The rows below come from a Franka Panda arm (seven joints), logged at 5 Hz.
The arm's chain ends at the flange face. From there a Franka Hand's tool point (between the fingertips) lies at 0.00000 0.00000 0.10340 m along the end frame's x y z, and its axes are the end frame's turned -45 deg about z.
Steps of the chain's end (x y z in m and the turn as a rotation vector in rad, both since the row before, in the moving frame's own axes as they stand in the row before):
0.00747, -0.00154, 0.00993, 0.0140, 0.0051, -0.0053
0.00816, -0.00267, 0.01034, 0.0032, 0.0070, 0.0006
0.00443, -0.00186, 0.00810, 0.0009, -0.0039, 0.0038
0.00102, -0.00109, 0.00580, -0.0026, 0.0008, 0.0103
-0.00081, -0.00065, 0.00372, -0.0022, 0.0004, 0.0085
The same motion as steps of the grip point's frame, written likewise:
0.00777, 0.00354, 0.00992, 0.0063, 0.0135, -0.0053
0.00840, 0.00416, 0.01034, -0.0027, 0.0072, 0.0006
0.00423, 0.00147, 0.00810, 0.0034, -0.0021, 0.0038
0.00136, 0.00020, 0.00580, -0.0024, -0.0013, 0.0103
-0.00025, -0.00084, 0.00372, -0.0018, -0.0013, 0.0085

